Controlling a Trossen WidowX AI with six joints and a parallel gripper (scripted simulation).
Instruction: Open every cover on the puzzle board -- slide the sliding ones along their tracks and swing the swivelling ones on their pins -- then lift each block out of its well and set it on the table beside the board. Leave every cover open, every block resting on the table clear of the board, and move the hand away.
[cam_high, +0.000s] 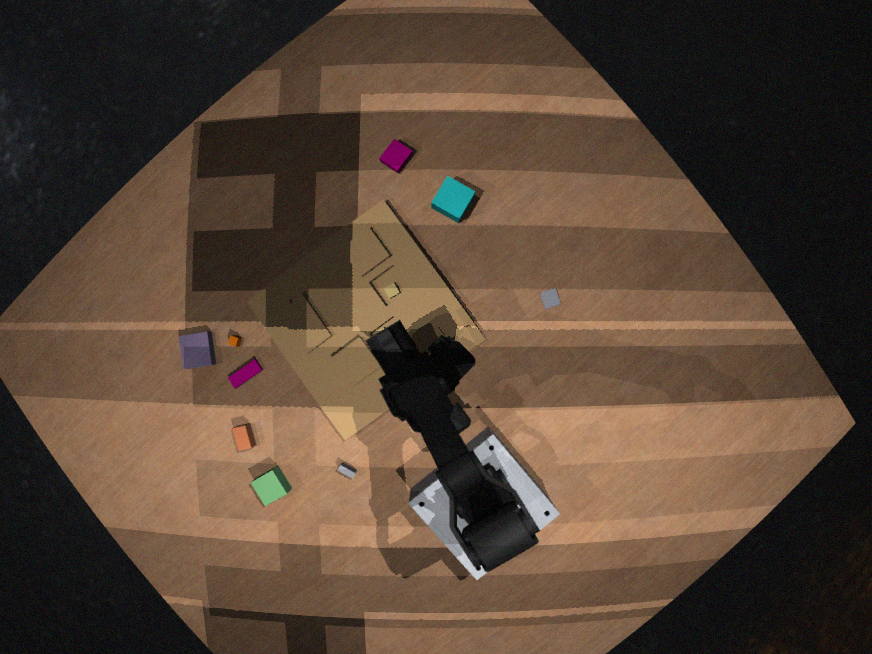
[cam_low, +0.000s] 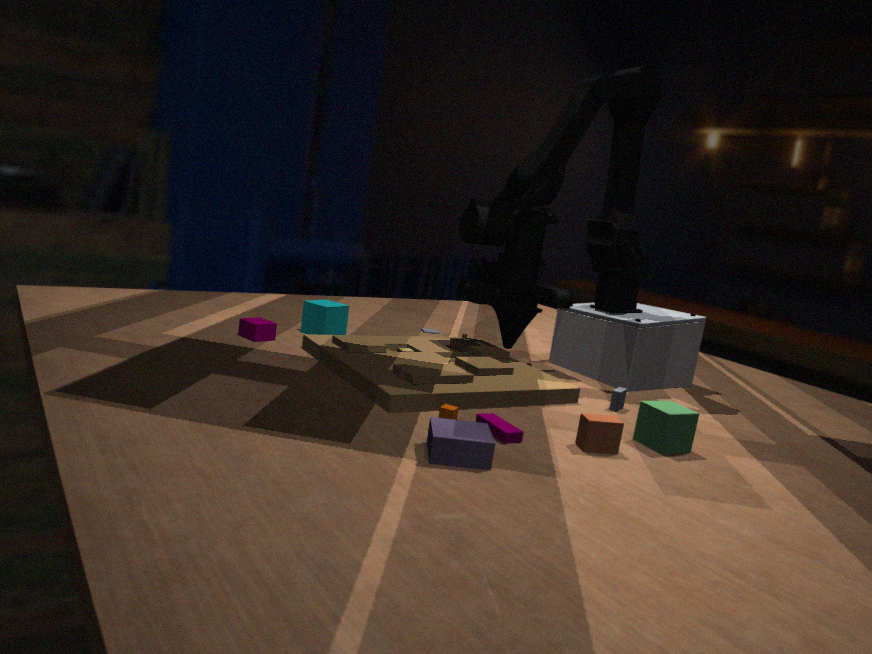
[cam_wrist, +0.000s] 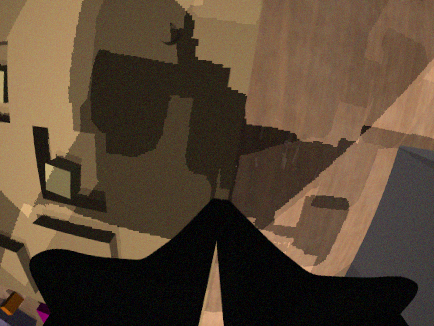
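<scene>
My gripper tip is now 120 mm short of the tan puzzle board, 30 mm to the right of it and 20 mm above it. Round my gripper tip: teal cube (240 mm ahead, 200 mm to the right, 10 mm below); then grey tile (10 mm ahead, 260 mm to the right, 30 mm below); then magenta bar (170 mm ahead, 270 mm to the left, 30 mm below).
</scene>
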